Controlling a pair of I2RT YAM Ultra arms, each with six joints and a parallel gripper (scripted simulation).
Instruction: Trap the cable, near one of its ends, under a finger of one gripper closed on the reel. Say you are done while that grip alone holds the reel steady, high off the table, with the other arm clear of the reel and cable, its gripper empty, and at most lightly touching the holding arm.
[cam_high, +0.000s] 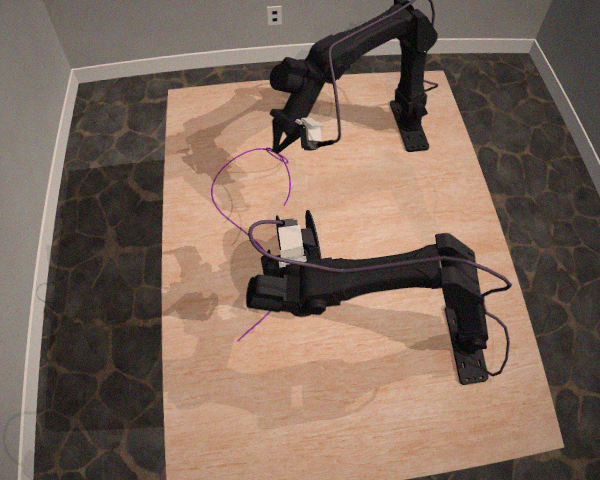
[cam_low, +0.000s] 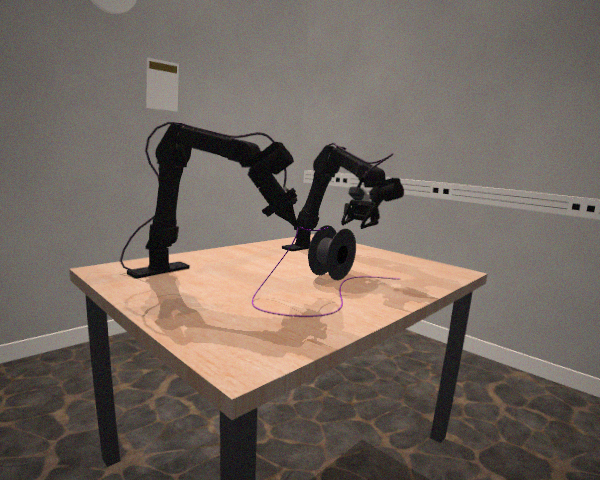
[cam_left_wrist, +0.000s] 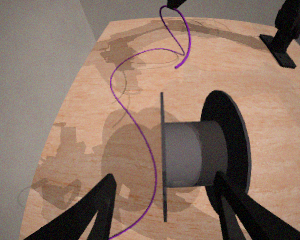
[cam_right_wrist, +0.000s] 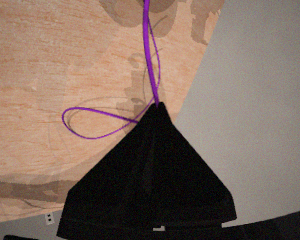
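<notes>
Now: right hand 21 cm to the right of the black reel, 11 cm above it and 3 cm past it.
My left hand is 10 cm above the black reel, 5 cm to the left of it and 3 cm past it.
</notes>
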